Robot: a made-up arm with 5 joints.
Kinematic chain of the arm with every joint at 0, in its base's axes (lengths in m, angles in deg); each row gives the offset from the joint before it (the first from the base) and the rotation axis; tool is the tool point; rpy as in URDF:
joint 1: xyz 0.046 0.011 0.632 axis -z
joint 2: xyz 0 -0.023 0.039 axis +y
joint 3: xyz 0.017 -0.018 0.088 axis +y
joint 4: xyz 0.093 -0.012 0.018 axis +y
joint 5: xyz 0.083 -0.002 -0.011 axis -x
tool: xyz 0.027 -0.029 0.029 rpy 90 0 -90
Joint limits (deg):
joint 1: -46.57..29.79
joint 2: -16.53..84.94
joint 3: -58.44..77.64
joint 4: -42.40..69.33
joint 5: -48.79..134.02
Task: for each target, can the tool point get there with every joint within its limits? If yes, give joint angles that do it. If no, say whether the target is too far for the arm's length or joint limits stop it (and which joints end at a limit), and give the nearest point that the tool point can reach.
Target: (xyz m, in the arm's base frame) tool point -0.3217 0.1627 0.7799
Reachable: no: too far | nearest point -0.0673 0.0140 0.6598 | short by 0.318 m
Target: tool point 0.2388 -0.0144 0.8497
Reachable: yes | joints 2.49 -4.80 -11.95 -5.33 112.82
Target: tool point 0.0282 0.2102 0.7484
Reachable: no: joint limits stop it (at a limit: joint 1, joint 2, joint 4, joint 5) | nearest point 0.1535 0.1042 0.7476 | short by 0.164 m
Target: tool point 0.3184 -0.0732 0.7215
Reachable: yes | joints 4.24 47.92 -21.52 -26.57 32.62
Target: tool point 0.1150 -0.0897 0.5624
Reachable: yes | joints 9.83 16.57 49.52 36.59 -7.20
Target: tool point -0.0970 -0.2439 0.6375
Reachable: no: joint limits stop it (at a limit: joint 2, joint 3, joint 5) | nearest point -0.0234 -0.1127 0.6271 | short by 0.151 m
